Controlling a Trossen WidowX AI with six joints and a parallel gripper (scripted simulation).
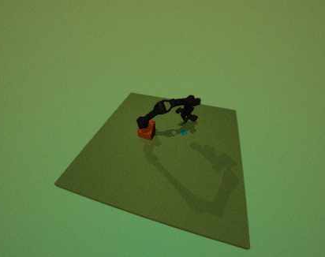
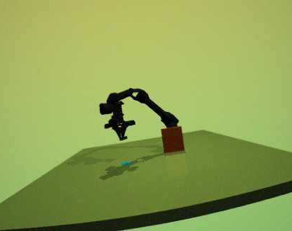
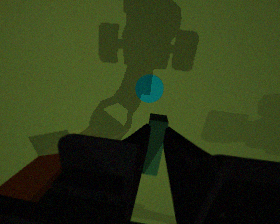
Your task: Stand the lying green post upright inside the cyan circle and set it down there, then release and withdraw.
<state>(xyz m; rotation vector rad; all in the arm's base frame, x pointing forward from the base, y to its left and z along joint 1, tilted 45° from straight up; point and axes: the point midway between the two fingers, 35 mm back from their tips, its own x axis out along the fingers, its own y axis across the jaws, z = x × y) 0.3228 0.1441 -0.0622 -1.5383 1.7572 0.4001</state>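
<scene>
Now: gripper tip 10 mm past the cyan circle, 20 mm to the right of it and 150 mm above it. Round my gripper tip: green post 10 mm behind, 20 mm to the right.
</scene>
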